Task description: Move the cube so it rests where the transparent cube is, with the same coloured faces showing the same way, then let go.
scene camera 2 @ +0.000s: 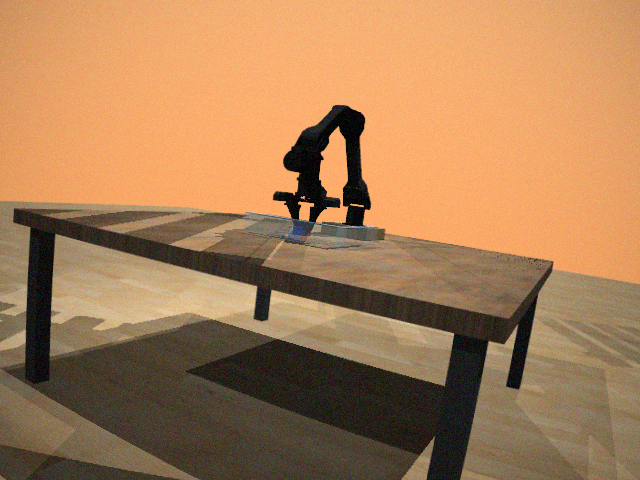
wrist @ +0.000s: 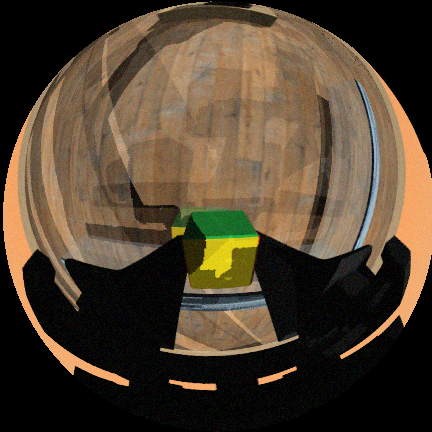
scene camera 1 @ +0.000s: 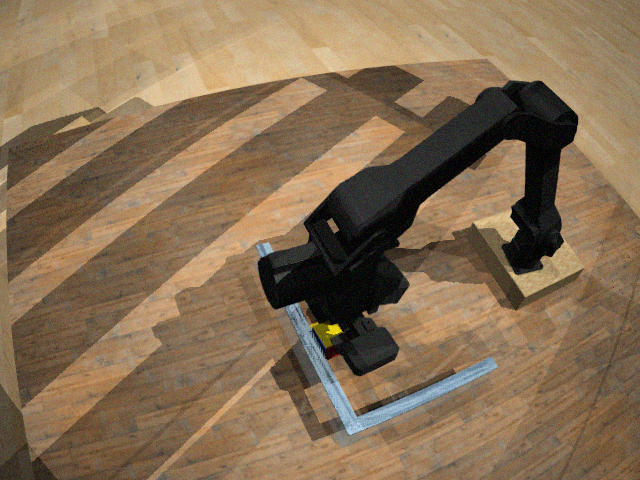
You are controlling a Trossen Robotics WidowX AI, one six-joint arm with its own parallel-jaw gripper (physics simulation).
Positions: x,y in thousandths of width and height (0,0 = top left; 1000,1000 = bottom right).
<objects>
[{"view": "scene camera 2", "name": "my gripper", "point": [474,480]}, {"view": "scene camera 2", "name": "L-shaped grey rail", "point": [513,493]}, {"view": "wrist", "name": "my gripper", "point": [506,547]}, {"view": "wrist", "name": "cube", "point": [510,573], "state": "held by my gripper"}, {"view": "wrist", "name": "L-shaped grey rail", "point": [816,455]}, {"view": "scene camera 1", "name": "my gripper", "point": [521,709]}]
</objects>
